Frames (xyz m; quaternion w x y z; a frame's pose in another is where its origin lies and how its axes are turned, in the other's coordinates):
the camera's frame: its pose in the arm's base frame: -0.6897 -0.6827 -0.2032 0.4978 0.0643 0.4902 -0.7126
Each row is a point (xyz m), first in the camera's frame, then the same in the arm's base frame.
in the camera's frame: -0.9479 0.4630 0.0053
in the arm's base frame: 0.1403 -0.0851 0.0552
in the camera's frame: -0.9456 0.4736 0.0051
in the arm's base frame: 0.1473 -0.0866 0.0470
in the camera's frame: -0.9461 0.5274 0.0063
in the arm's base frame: 0.1896 -0.0885 0.0138
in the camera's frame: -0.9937 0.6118 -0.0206
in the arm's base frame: 0.2677 -0.0392 -0.0260
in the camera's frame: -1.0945 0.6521 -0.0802
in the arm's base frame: 0.3253 0.0704 -0.0236
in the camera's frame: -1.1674 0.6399 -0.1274
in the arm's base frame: 0.3333 0.1538 0.0023
